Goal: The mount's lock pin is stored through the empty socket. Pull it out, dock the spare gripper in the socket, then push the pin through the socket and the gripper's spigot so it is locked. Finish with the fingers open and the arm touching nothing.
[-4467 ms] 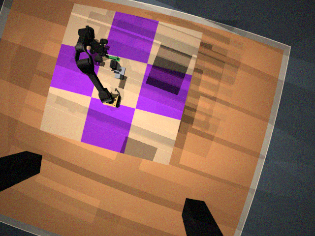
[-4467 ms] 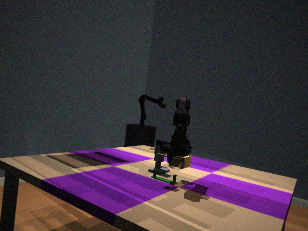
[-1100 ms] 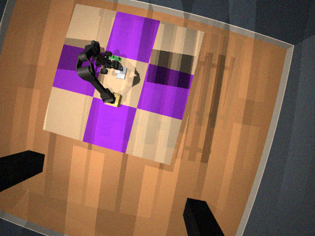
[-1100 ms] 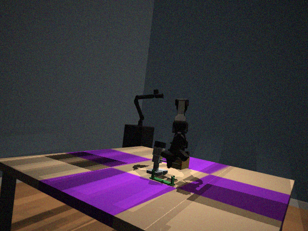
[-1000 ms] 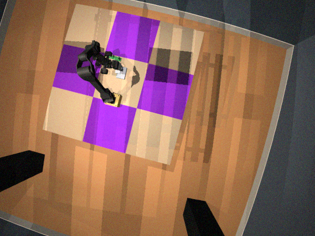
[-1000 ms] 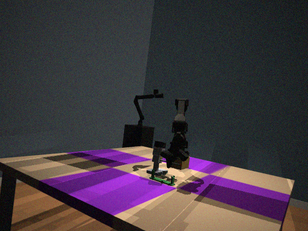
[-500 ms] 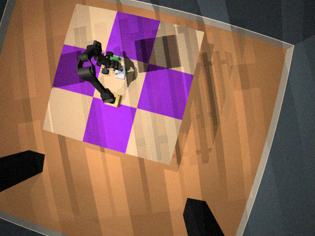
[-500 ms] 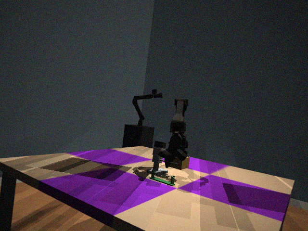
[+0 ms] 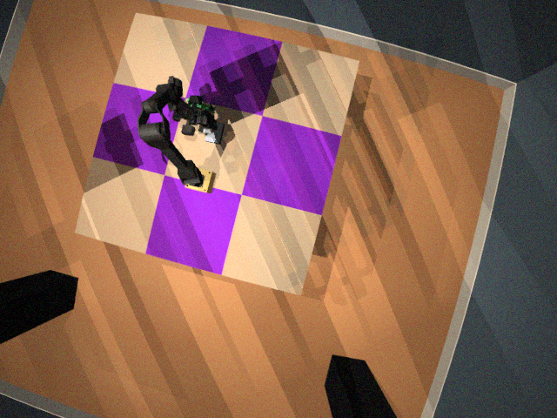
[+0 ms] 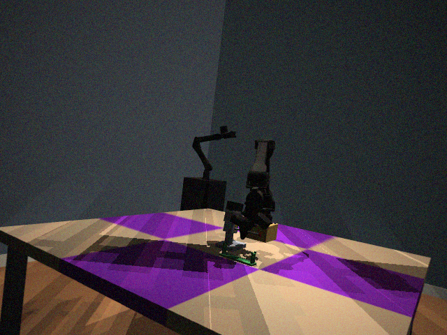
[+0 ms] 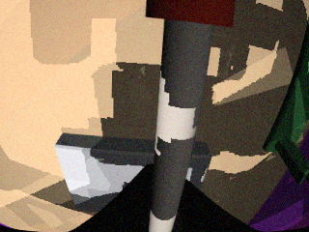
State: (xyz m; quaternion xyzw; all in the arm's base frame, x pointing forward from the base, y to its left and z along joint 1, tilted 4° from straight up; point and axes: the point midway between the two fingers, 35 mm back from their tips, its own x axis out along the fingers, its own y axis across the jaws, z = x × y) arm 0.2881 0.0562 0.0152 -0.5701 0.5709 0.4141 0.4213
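Now: the mount 10 mm behind my gripper tip and 50 mm to the right of it. Round my gripper tip: green rack 110 mm ahead, 50 mm to the left, 20 mm below; then spare gripper 10 mm behind, 60 mm to the right, 80 mm above.
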